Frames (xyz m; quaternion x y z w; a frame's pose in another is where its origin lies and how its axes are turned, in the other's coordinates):
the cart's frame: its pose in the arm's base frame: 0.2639 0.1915 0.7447 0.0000 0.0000 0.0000 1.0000
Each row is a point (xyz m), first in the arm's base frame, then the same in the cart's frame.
Working: the arm's base frame: its pose in the cart's frame: -0.2639 -0.1915 -0.7447 0.0000 0.0000 0.0000 1.0000

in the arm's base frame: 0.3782 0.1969 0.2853
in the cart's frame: 0.1143 0.0054 -0.4594
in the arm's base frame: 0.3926 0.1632 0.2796
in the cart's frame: 0.1287 -0.0283 -0.4651
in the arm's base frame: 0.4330 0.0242 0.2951
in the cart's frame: 0.1691 -0.1673 -0.4496
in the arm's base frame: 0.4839 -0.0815 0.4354
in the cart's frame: 0.2200 -0.2730 -0.3093
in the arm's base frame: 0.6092 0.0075 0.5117
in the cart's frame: 0.3453 -0.1840 -0.2330
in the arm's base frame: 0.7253 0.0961 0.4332
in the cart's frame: 0.4614 -0.0954 -0.3115
